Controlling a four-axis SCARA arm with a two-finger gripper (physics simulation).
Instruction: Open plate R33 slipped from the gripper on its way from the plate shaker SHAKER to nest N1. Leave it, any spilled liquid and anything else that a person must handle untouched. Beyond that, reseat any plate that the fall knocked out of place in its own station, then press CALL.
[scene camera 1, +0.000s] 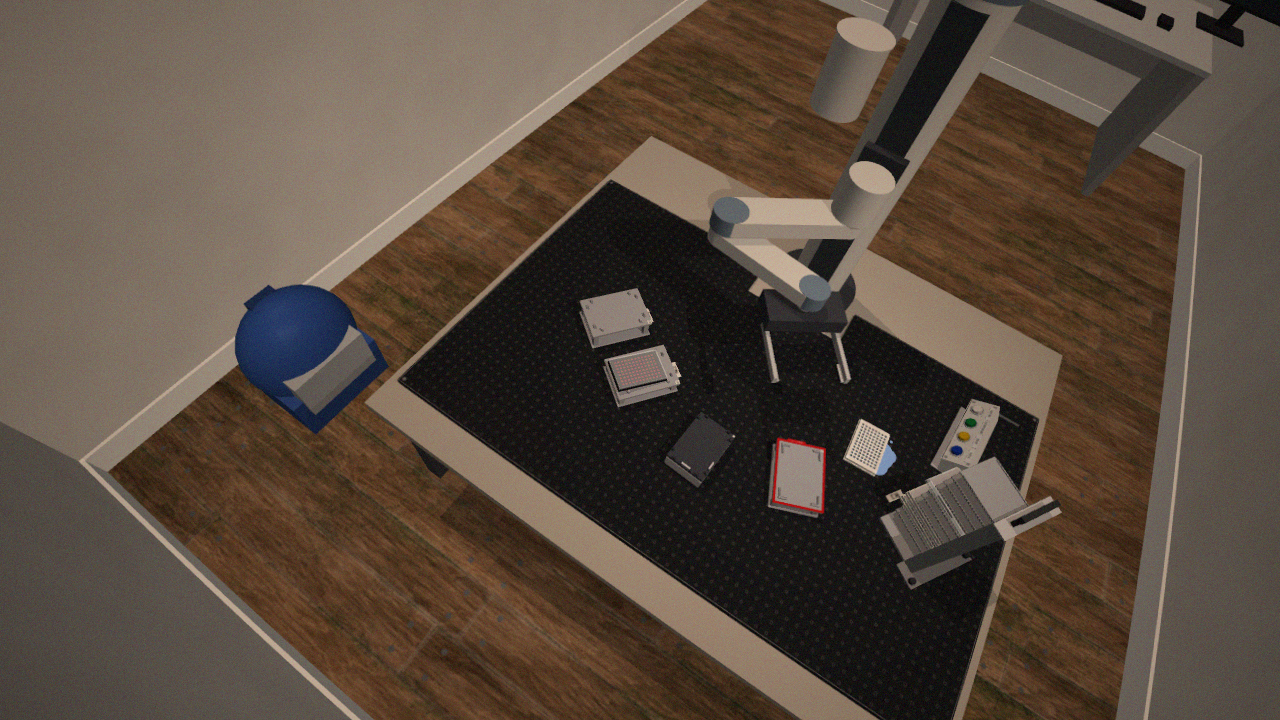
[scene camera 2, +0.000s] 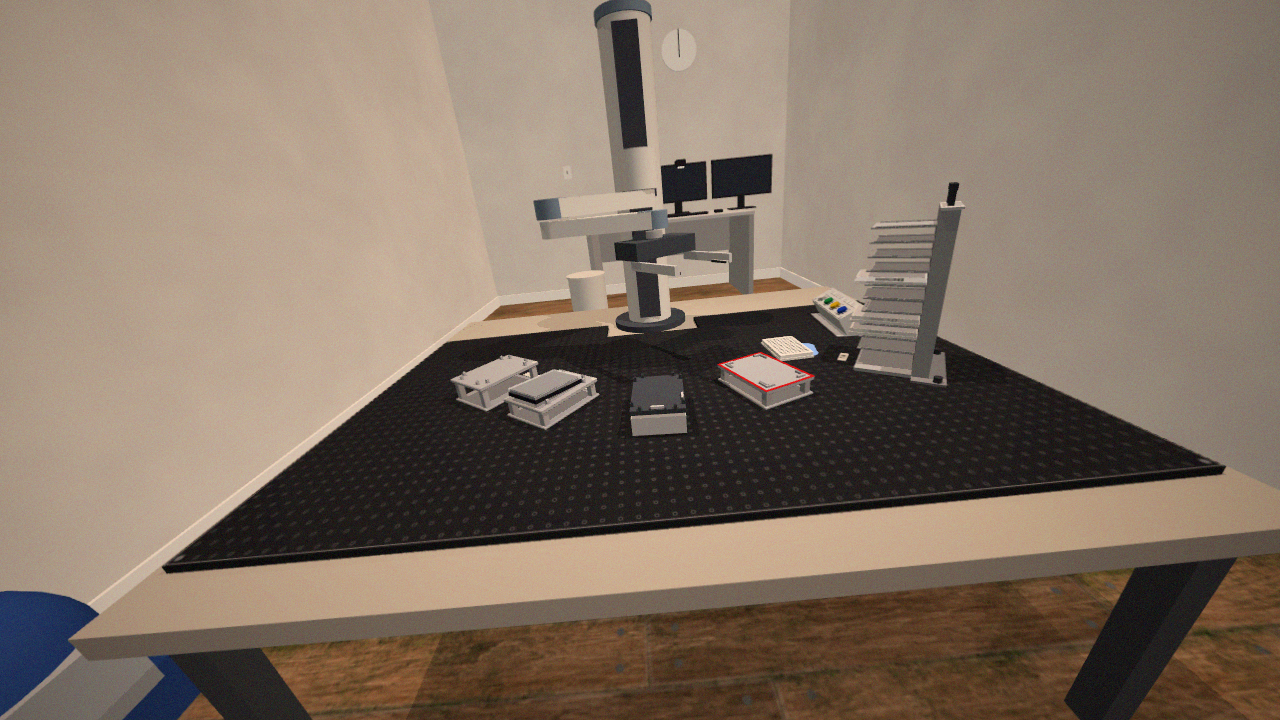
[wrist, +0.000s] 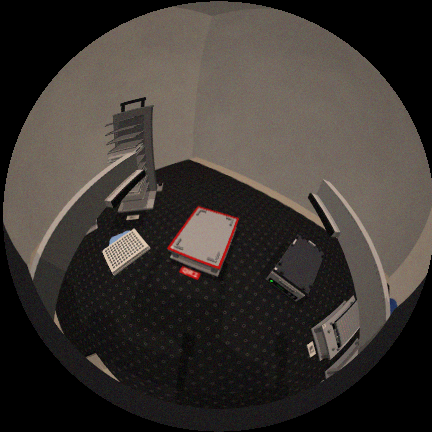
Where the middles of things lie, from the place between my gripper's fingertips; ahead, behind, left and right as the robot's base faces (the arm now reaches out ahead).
Labels:
Right now the dark box station (scene camera 2: 657, 406) is 170 mm ahead of my hand, 130 mm to the right of it and 230 mm below it. Also, from my hand: well plate (scene camera 1: 866, 448) 100 mm behind, 220 mm to the left, 250 mm below.

